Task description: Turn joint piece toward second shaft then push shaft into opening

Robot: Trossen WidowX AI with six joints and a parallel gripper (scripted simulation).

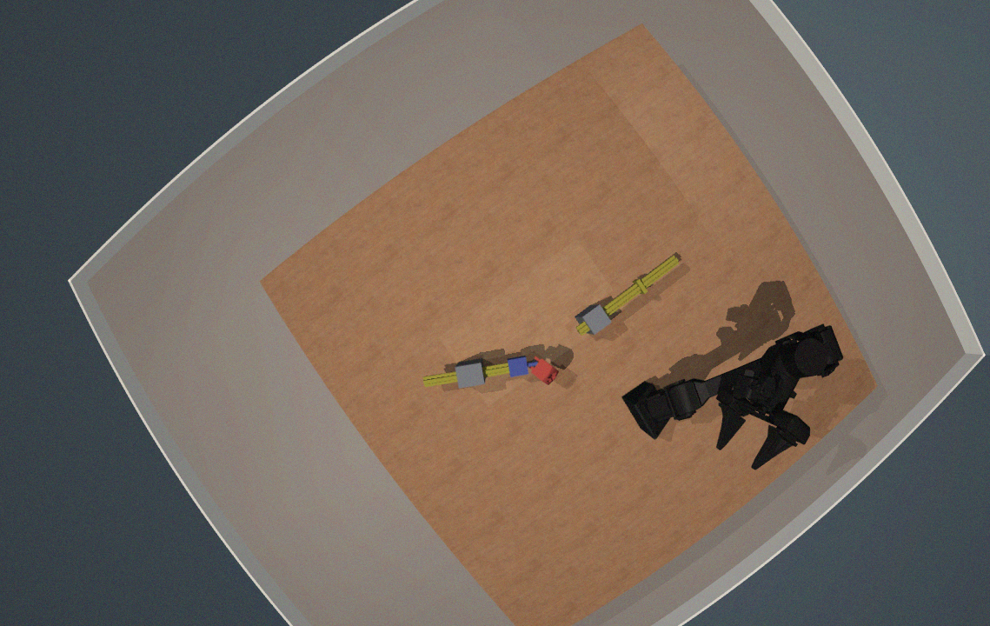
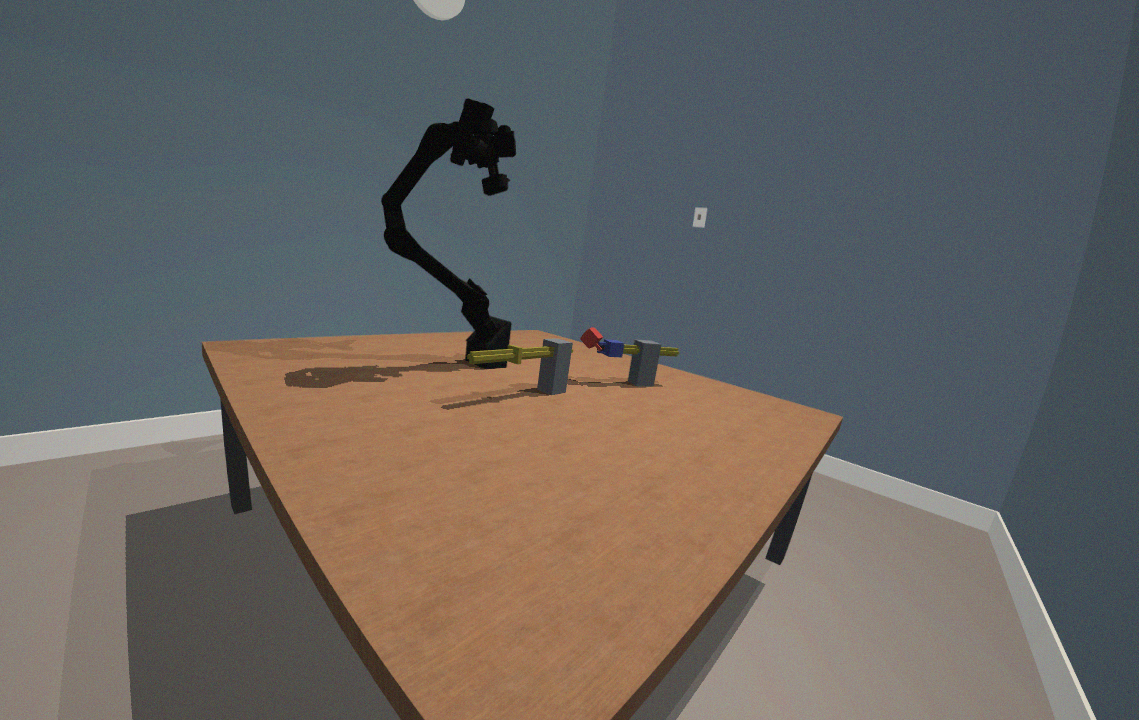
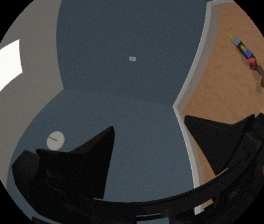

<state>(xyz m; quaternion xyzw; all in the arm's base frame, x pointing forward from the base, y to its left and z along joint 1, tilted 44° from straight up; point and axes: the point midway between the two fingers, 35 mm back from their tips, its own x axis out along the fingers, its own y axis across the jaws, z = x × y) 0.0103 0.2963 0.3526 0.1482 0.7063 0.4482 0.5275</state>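
Now: gripper tip 44 cm above the red square joint piece, 24 cm short of it and 18 cm to the right of it.
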